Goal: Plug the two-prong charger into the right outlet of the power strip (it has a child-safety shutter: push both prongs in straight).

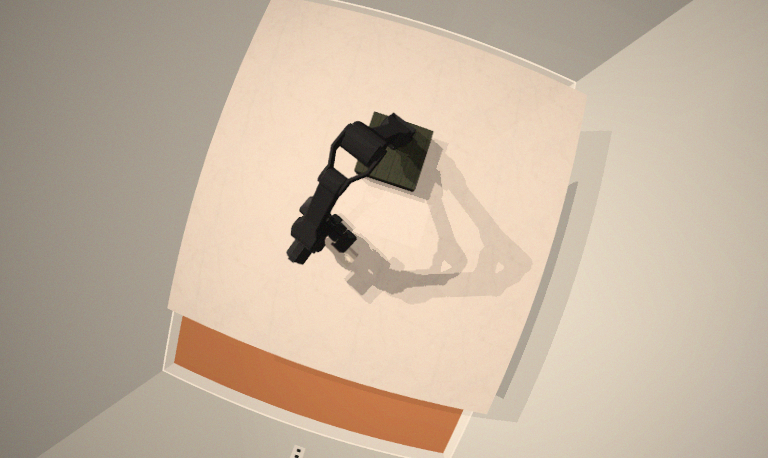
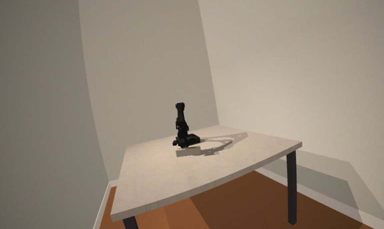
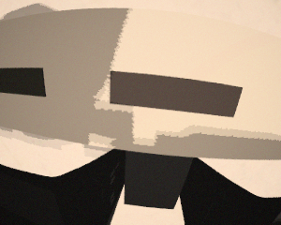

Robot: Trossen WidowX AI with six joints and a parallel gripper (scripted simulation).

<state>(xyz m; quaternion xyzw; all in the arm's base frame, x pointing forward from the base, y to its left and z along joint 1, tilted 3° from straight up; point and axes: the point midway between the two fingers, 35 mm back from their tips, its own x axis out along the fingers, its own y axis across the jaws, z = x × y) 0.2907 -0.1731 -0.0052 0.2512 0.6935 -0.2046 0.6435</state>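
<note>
My gripper tip is 2 cm short of the two-prong charger, 1 cm to the left of it and 1 cm below it.
</note>
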